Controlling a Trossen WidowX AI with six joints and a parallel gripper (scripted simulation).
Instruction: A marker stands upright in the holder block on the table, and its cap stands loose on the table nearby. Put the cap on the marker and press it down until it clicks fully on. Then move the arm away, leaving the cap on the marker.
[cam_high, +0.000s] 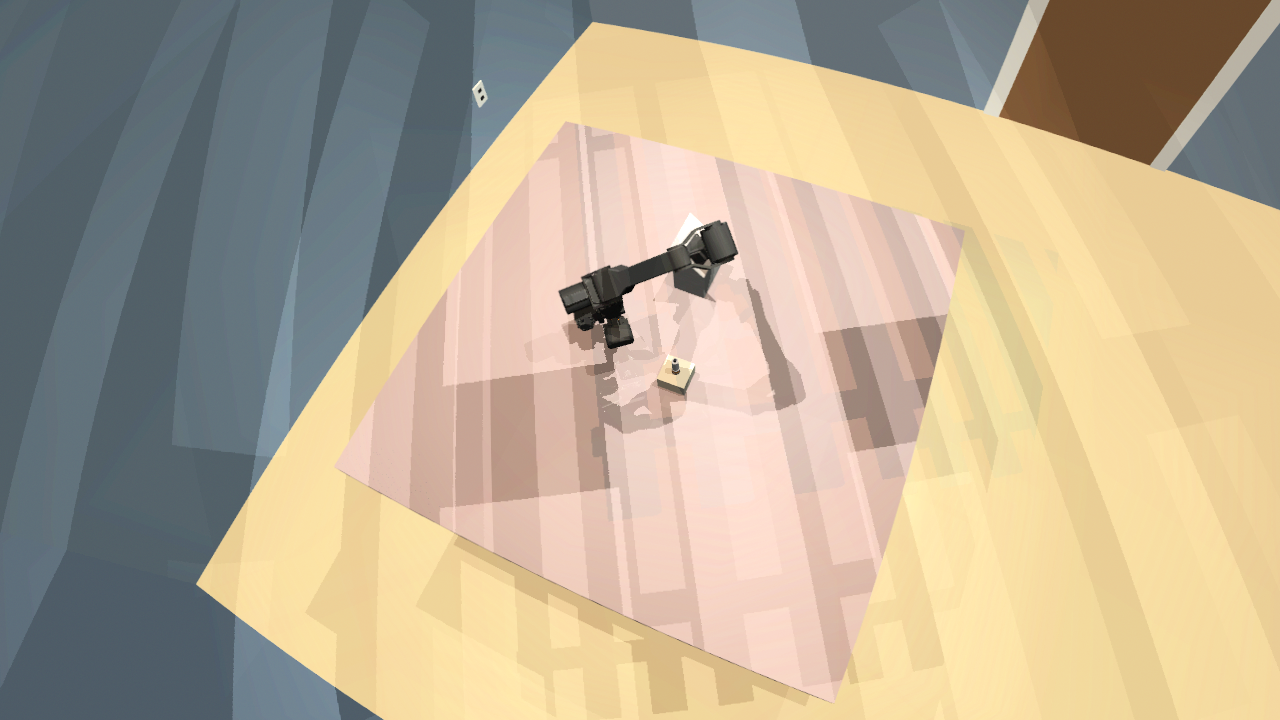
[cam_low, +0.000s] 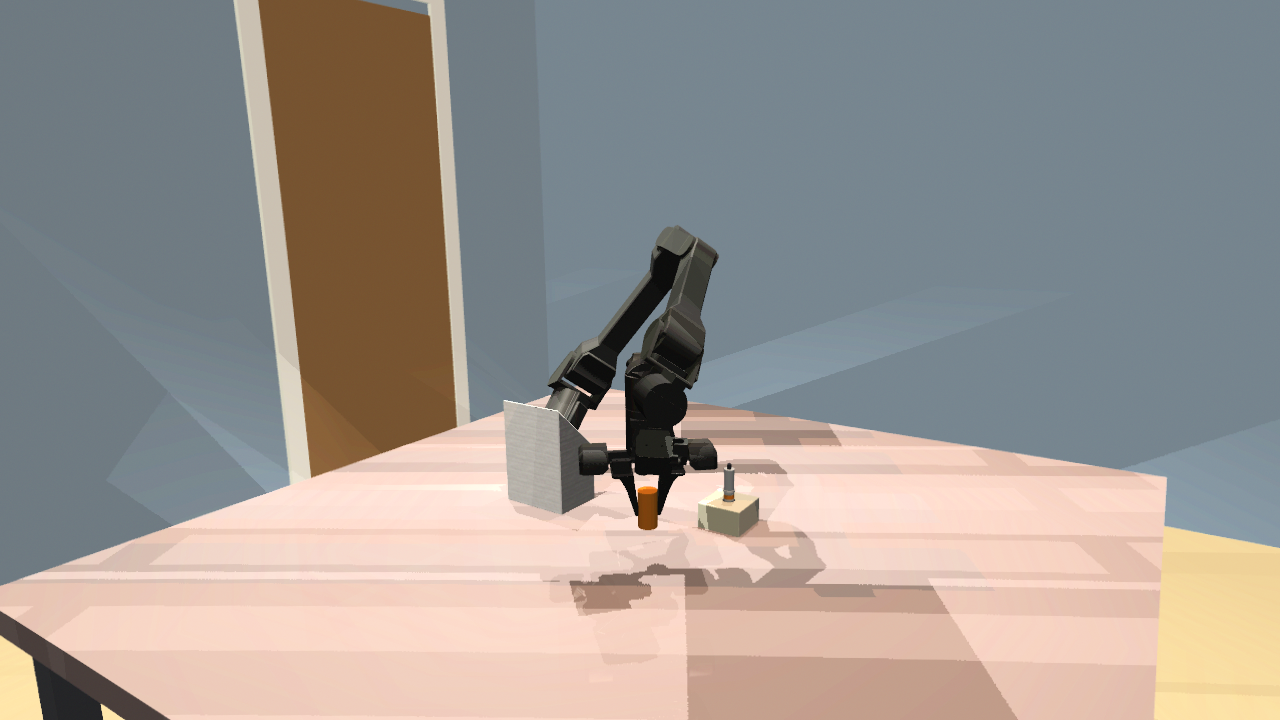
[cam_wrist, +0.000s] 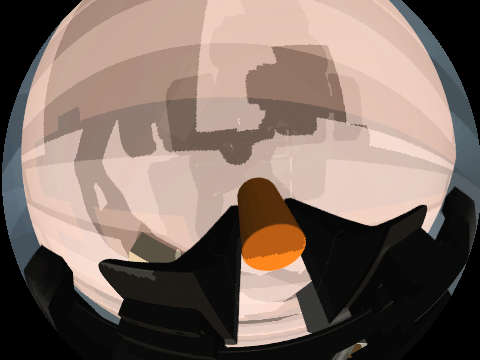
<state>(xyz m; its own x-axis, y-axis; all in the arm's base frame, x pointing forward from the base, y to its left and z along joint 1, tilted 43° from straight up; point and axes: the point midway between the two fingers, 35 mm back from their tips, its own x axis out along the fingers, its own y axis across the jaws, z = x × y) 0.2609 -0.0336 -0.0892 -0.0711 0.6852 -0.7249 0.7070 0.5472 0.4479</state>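
Now: the cream holder block 20 mm ahead of my gripper tip, 180 mm to the left of it and 50 mm below it. Round my gripper tip: orange cap: 10 mm above.
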